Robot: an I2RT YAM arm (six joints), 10 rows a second.
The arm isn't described. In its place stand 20 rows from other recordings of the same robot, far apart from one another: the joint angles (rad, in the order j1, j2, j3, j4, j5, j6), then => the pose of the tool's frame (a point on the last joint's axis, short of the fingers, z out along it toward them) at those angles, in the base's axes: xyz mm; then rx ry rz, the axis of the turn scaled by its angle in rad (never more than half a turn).
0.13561, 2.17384, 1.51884, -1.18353, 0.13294, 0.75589 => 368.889 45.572 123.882 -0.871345 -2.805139 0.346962
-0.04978, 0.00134, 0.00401, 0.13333, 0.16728, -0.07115 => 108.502 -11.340 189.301 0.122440 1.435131 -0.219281
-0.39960, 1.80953, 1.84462, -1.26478, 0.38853, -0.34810 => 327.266 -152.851 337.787 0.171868 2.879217 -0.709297
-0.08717, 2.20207, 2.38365, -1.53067, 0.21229, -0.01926 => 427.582 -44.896 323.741 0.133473 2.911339 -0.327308
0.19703, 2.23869, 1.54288, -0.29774, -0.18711, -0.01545 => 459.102 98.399 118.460 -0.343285 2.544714 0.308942
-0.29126, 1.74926, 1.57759, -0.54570, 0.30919, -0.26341 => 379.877 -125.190 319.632 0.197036 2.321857 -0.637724
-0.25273, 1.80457, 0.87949, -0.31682, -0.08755, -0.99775 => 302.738 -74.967 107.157 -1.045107 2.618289 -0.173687
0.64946, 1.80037, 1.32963, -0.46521, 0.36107, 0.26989 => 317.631 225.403 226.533 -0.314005 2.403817 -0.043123
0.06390, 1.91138, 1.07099, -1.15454, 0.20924, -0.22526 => 271.472 9.961 120.685 0.448318 -2.656557 0.235163
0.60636, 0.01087, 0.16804, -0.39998, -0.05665, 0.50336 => 76.859 55.756 187.642 -0.139437 1.889369 0.826435
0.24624, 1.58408, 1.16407, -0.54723, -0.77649, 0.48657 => 312.115 104.171 250.525 -0.016775 2.592328 1.268780
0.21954, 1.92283, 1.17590, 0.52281, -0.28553, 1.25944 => 424.347 104.962 214.850 0.784684 1.826425 1.271407
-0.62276, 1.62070, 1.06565, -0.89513, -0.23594, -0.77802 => 237.226 -160.103 191.230 -0.245091 2.883765 0.149632
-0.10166, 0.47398, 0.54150, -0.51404, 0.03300, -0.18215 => 123.571 -13.786 263.073 -0.060395 2.022654 -0.213325
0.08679, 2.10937, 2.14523, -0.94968, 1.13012, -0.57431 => 453.654 7.152 338.255 -0.277202 2.343769 -1.609123
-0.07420, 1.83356, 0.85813, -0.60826, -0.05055, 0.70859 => 273.616 -18.536 89.698 -1.187945 -2.877234 -0.068508
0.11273, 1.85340, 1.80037, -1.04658, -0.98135, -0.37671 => 378.262 72.605 330.389 -0.850002 2.176816 1.154352
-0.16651, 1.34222, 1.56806, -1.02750, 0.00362, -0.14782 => 258.109 -43.510 405.224 0.023963 2.377830 -0.154885
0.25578, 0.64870, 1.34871, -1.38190, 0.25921, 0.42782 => 43.449 1.931 408.395 0.328431 2.202746 0.081864
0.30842, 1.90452, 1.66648, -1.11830, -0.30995, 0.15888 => 360.374 126.207 258.042 -0.270791 2.948452 0.523716
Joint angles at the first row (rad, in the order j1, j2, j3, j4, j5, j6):
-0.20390, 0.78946, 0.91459, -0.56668, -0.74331, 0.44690
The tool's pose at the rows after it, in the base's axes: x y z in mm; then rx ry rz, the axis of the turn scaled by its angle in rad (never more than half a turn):
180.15 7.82 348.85 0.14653 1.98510 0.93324
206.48 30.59 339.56 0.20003 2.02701 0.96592
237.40 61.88 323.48 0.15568 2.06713 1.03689
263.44 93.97 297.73 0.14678 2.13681 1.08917
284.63 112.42 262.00 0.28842 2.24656 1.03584
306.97 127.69 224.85 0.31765 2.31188 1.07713
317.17 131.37 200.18 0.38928 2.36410 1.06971
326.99 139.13 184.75 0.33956 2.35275 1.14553
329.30 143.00 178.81 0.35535 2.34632 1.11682
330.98 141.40 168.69 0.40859 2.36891 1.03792
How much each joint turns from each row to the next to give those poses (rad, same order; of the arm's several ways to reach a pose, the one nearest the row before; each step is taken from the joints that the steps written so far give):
0.12592, 0.05379, -0.00075, 0.10490, 0.08320, 0.07325
0.13732, 0.09957, 0.00000, 0.09345, 0.12053, 0.09956
0.12588, 0.14036, 0.00036, 0.13505, 0.03853, 0.05113
0.09994, 0.14842, 0.00002, 0.10834, 0.03279, 0.05110
0.04881, 0.14077, -0.00002, 0.03588, 0.09727, 0.07744
0.01871, 0.15718, 0.00001, 0.10796, -0.02708, 0.03929
0.00038, 0.08696, 0.00000, 0.03471, 0.00611, 0.03739
0.00571, 0.07591, -0.00001, 0.10566, -0.05724, 0.00380
0.01107, 0.02365, 0.00041, 0.02554, 0.03587, 0.00650
-0.00037, 0.02402, -0.00041, -0.01601, 0.05952, 0.00001

